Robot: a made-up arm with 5 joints.
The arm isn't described. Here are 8 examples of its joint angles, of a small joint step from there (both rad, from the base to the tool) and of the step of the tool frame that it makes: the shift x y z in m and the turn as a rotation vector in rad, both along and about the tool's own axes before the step.
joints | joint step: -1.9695 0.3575 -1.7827 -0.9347 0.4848 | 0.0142 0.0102 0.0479 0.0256 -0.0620
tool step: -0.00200 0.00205 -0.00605 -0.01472 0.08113 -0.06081
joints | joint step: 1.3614 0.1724 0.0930 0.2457 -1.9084 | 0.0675 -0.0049 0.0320 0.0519 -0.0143
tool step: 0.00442 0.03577 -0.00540 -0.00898 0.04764 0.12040
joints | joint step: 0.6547 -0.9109 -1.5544 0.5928 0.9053 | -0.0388 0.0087 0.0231 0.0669 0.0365
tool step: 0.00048 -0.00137 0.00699 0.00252 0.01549 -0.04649
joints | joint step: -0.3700 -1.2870 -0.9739 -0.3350 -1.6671 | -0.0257 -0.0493 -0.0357 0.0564 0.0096
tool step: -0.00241 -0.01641 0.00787 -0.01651 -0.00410 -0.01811
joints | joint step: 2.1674 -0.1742 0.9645 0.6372 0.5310 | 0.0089 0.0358 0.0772 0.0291 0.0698
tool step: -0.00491 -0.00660 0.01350 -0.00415 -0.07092 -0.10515
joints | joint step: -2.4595 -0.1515 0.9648 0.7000 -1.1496 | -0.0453 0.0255 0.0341 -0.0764 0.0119
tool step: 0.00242 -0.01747 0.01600 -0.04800 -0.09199 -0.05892
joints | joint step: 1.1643 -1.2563 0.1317 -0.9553 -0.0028 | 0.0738 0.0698 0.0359 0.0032 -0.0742
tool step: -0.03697 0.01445 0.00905 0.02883 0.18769 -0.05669
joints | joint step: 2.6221 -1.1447 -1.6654 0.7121 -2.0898 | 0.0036 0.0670 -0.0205 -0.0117 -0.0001
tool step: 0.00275 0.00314 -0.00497 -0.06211 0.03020 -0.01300
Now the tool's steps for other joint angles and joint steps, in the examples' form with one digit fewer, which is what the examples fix.
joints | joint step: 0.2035 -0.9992 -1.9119 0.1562 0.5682 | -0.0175 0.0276 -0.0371 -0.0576 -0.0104
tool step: 0.0013 0.0035 -0.0032 0.0122 -0.0127 0.0977
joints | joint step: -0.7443 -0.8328 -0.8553 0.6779 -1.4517 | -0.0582 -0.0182 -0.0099 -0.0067 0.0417
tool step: -0.0068 -0.0217 0.0077 -0.0336 -0.0405 -0.0669
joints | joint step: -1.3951 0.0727 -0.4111 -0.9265 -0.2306 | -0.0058 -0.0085 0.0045 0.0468 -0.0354
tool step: -0.0043 0.0016 -0.0039 0.0281 0.0612 -0.0187
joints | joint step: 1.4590 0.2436 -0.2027 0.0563 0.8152 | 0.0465 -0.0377 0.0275 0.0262 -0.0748
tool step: 0.0006 0.0087 -0.0184 0.0309 0.0405 -0.0655
